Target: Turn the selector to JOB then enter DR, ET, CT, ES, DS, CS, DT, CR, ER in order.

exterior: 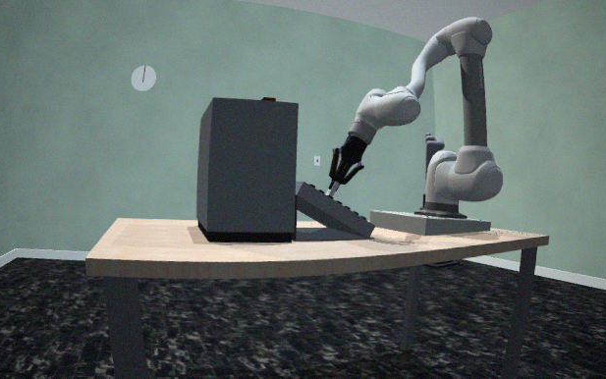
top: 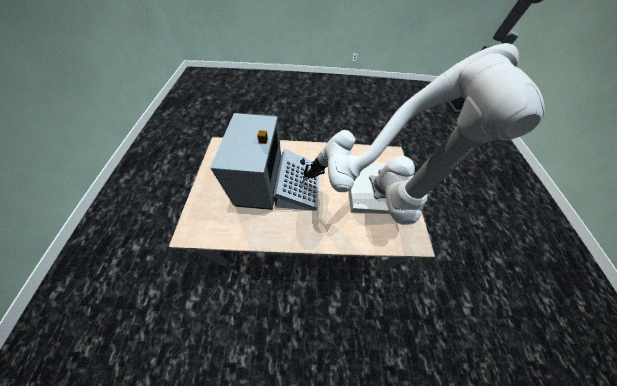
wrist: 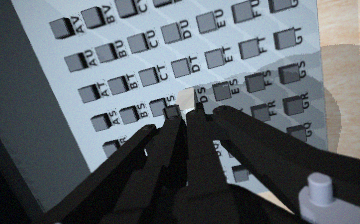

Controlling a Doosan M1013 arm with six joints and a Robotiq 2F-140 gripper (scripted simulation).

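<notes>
The key is 20 mm ahead of my hand, 30 mm to the left of it and 40 mm below it. The rest, counted from my hand: selector knob: 170 mm to the right, 30 mm below; then sloped keypad: 40 mm ahead, 50 mm to the right, 70 mm below.
</notes>
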